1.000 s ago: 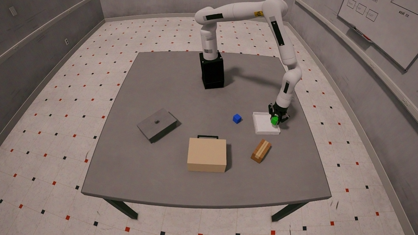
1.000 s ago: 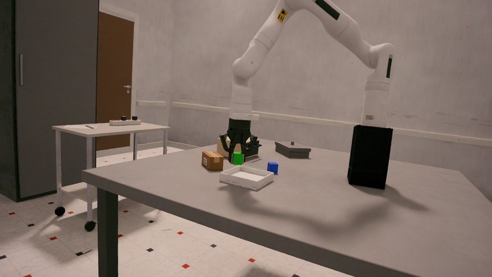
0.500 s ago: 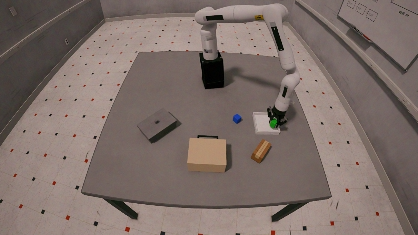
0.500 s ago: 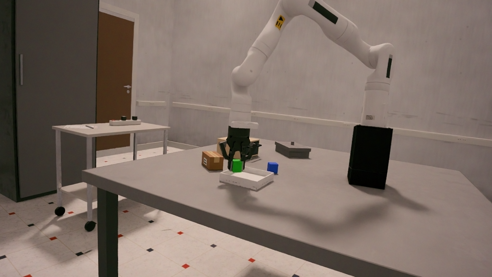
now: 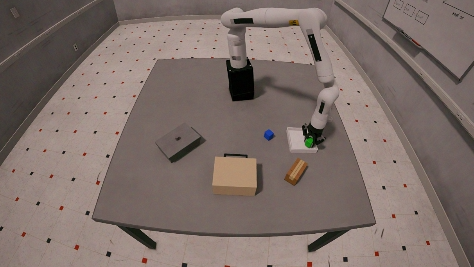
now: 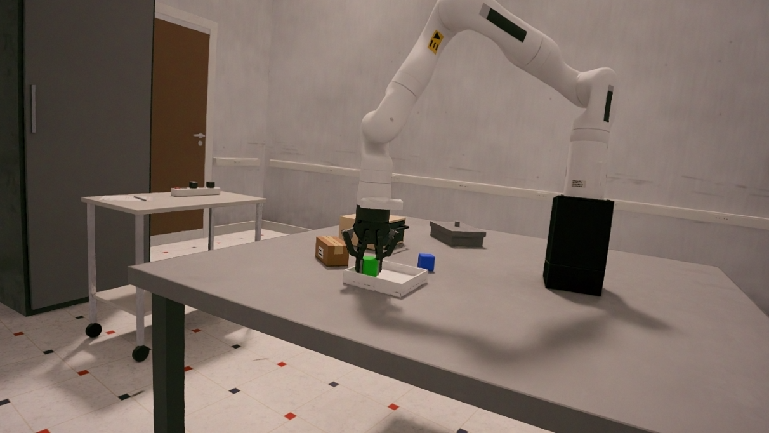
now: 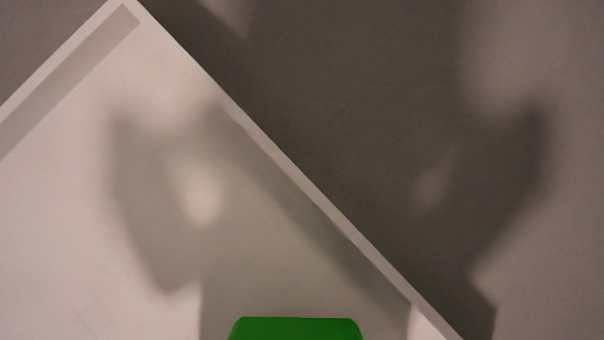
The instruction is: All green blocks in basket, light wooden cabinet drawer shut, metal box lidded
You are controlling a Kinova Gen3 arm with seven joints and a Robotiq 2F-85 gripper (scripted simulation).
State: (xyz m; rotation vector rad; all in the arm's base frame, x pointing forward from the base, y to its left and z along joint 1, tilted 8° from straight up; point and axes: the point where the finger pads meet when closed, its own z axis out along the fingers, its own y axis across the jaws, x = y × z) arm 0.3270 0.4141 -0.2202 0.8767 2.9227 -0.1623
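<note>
My gripper is now 40 mm to the left of the white basket, 20 mm past it and 20 mm above it. From my hand the other things lie so: light wooden cabinet (330 mm to the right, 270 mm ahead); then brown cardboard box (180 mm ahead, 60 mm to the right); then drawer (330 mm to the right, 250 mm ahead).
</note>
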